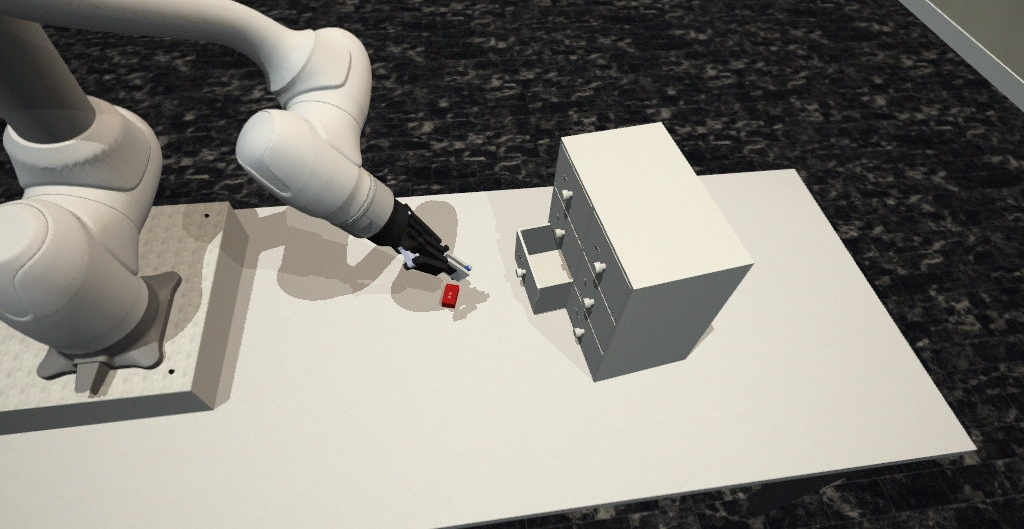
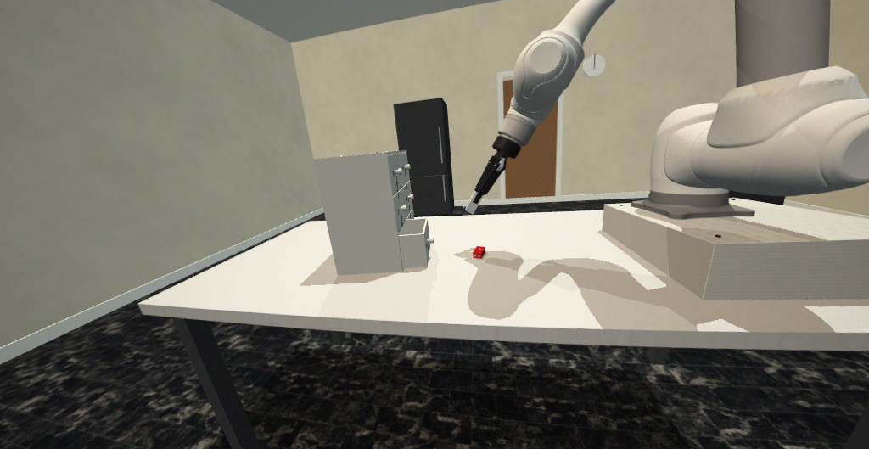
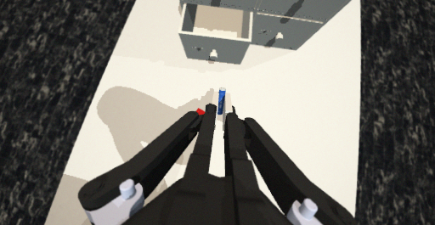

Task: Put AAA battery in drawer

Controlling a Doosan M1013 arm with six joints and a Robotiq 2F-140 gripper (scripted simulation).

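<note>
Right now my hand is 20 mm short of the blue AAA battery and 20 mm above it. The rest, counted from my hand: red block: 150 mm below, 40 mm to the left, 10 mm behind.
</note>
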